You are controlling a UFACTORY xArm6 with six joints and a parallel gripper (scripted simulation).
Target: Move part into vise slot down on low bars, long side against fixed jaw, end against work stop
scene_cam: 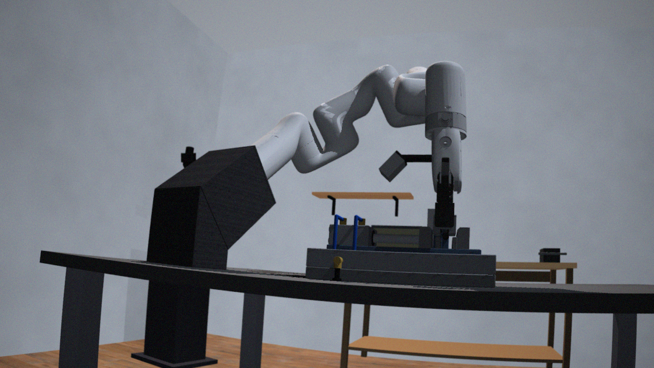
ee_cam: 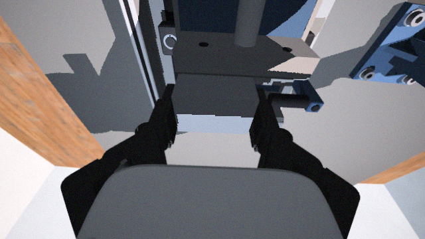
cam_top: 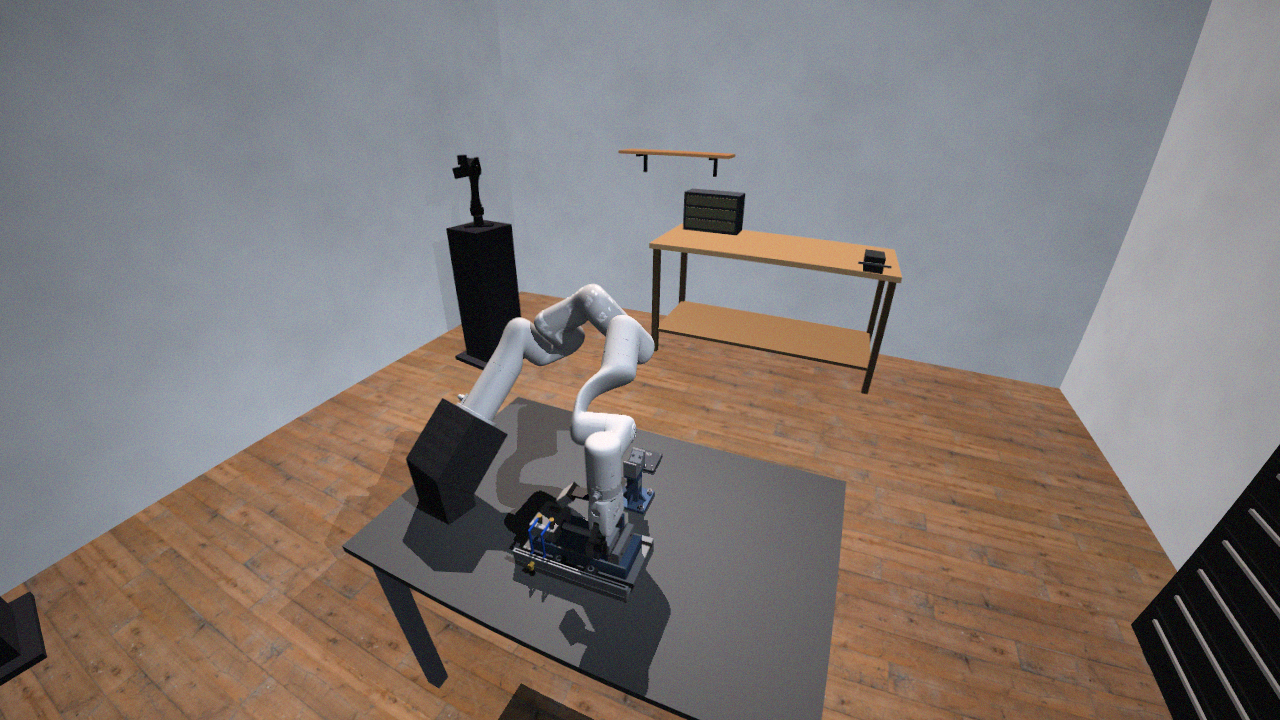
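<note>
My hand is 2 cm above the part. Also, from my hand: moving jaw (3 cm behind, 1 cm to the left, 3 cm below); then work stop (1 cm behind, 7 cm to the left, 2 cm below); then fixed jaw (3 cm ahead, 3 cm to the left, 3 cm below).
</note>
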